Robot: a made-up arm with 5 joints.
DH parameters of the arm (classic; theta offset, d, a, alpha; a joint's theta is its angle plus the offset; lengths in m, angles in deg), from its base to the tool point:
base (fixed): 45 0 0.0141 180
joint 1: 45 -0.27 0.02 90
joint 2: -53.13 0 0.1 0
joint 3: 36.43 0 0.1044 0
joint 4: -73.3 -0.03 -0.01 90
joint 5: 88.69 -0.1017 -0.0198 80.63
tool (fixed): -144.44 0.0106 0 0
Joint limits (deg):
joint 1: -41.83..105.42
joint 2: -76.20..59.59
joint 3: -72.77..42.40
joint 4: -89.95..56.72
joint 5: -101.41..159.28
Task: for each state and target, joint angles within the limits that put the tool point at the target. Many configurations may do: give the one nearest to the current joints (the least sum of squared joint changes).
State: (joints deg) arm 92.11 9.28 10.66 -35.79 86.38
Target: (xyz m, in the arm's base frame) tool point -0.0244 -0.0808 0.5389
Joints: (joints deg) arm 97.56 -20.57 -9.16 -68.71 84.03
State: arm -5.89 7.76 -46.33 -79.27 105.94
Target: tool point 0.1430 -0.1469 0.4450
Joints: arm 45.15 31.61 -36.35 -83.79 101.13
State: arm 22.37 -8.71 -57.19 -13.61 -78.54
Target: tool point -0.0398 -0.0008 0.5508
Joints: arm 41.02 -16.11 -72.77 -51.34 -87.72
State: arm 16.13 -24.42 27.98 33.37 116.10
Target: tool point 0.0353 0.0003 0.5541
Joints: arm -3.08 -62.16 -9.75 9.71 121.43
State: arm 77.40 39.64 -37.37 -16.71 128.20
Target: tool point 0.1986 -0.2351 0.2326
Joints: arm 50.75 40.38 -17.24 4.13 133.13
